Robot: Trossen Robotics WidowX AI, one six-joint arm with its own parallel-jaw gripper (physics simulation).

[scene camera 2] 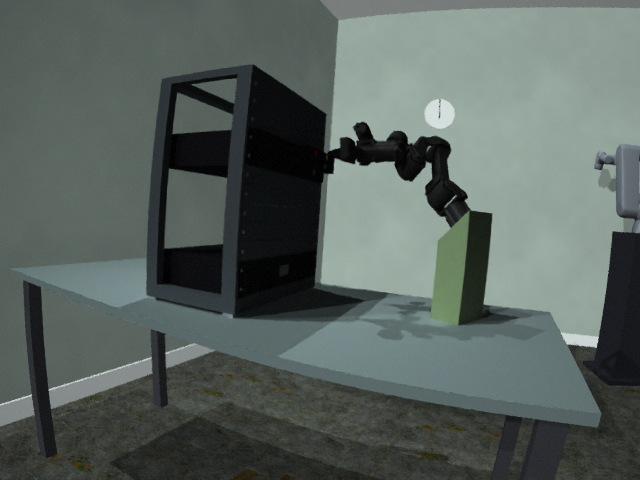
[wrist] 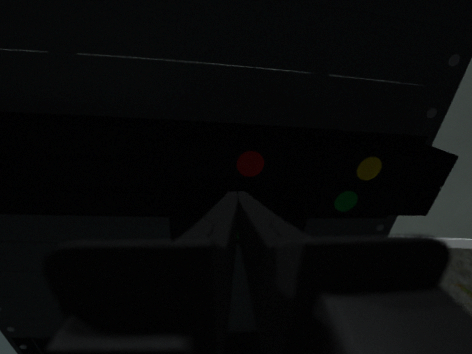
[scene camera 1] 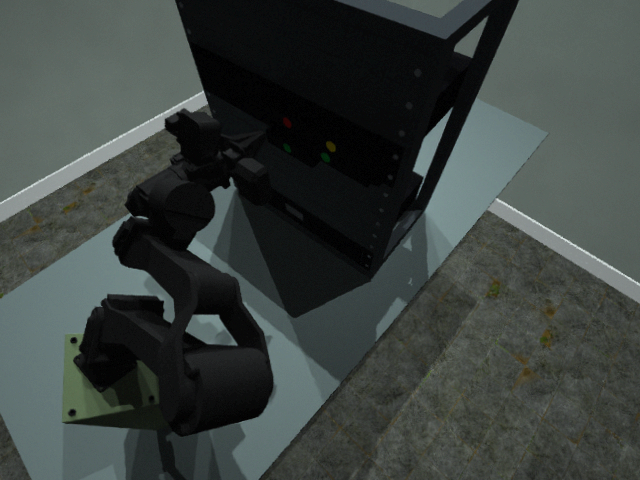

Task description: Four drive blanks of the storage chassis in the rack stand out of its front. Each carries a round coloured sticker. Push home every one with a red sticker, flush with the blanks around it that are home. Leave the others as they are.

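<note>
A red sticker point(scene camera 1: 286, 122) point(scene camera 2: 316, 152) point(wrist: 250, 163) is on an upper blank of the black storage chassis. A yellow sticker point(scene camera 1: 330, 146) point(wrist: 369, 168) is on an upper blank to its right. One green sticker point(scene camera 1: 287, 148) point(scene camera 2: 314, 172) is below the red; another green sticker point(scene camera 1: 325, 157) point(wrist: 346, 201) is below the yellow. My gripper point(scene camera 1: 266, 132) point(wrist: 236, 199) is shut and empty. In the wrist view its tips are just below the red sticker, hiding the green one beneath it. The blanks are very dark; I cannot tell how far each stands out or whether the tips touch.
The dark rack point(scene camera 1: 443, 28) point(scene camera 2: 236, 206) stands on the pale table point(scene camera 1: 289, 413) point(scene camera 2: 392, 372). Its side post and rows of screws are right of the stickers in scene camera 1. The arm's green pedestal point(scene camera 1: 82, 379) point(scene camera 2: 449, 279) stands in front of the rack.
</note>
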